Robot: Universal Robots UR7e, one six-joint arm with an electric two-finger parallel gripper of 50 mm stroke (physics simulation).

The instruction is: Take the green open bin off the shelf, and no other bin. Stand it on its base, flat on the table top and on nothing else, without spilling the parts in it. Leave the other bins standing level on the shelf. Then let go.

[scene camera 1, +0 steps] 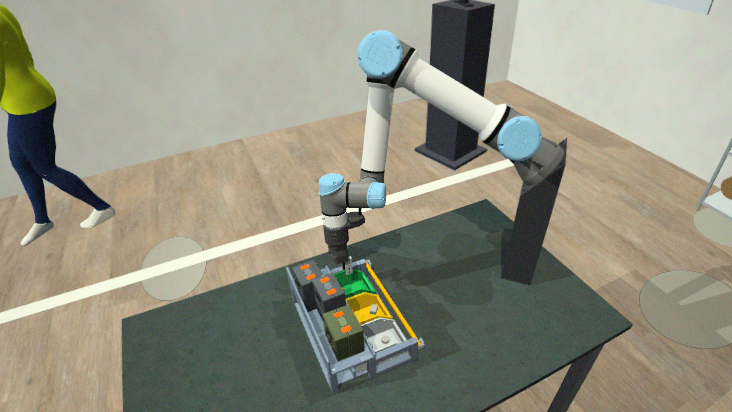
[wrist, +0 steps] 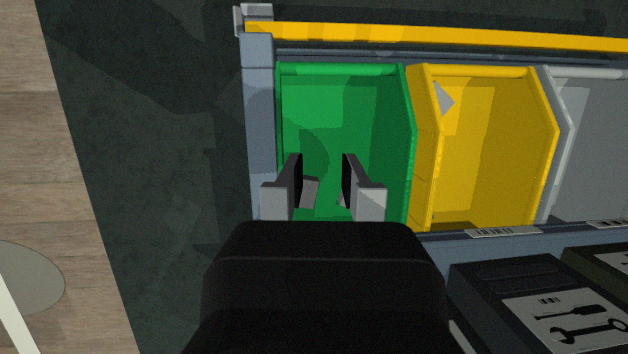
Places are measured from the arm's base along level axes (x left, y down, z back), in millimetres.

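Pixels of known places: gripper, fingertip midpoint: [scene camera 1: 347, 270] [wrist: 322, 170]; arm's base, link origin: [scene camera 1: 544, 166].
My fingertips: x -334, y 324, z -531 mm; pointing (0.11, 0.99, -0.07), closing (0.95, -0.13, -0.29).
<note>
For each thing: its middle in the pictures, then the offset to it from my fingertips. "*": a spot on its surface instead. Level surfaces: height alone.
- green open bin, body centre: [wrist: 337, 166] [scene camera 1: 346, 289] dx +16, dy +62, dz -23 mm
- shelf, surface spot: [wrist: 257, 105] * dx -27, dy +21, dz +48 mm
- yellow bin, body centre: [wrist: 463, 163] [scene camera 1: 360, 315] dx +131, dy +62, dz -57 mm
- olive case, body centre: [scene camera 1: 343, 332] dx +210, dy -44, dz -183 mm
- yellow bar, body centre: [wrist: 499, 38] [scene camera 1: 390, 300] dx +160, dy +46, dz +41 mm
- dark table, surface height: dy +106 mm
The green open bin [scene camera 1: 354, 284] [wrist: 360, 107] stands on the shelf [scene camera 1: 394, 355] [wrist: 257, 105] at its far end, beside the end post. Grey parts [wrist: 309, 194] lie in it. The yellow bin [scene camera 1: 369, 307] [wrist: 462, 165] stands next to it, and the grey bin [scene camera 1: 384, 336] [wrist: 595, 145] stands beyond that; both look level. My gripper [scene camera 1: 346, 268] [wrist: 322, 170] is partly open with nothing between its fingers. It points down over the rear part of the green bin. The bin's rear wall is hidden behind the gripper body in the wrist view.
Two dark cases [scene camera 1: 306, 278] [scene camera 1: 327, 292] and an olive case [scene camera 1: 344, 332] stand on the row behind the bins. A yellow bar [scene camera 1: 391, 301] [wrist: 425, 36] runs along the shelf's front. The shelf rests on the dark table [scene camera 1: 215, 337]. A person [scene camera 1: 30, 133] is at the left.
</note>
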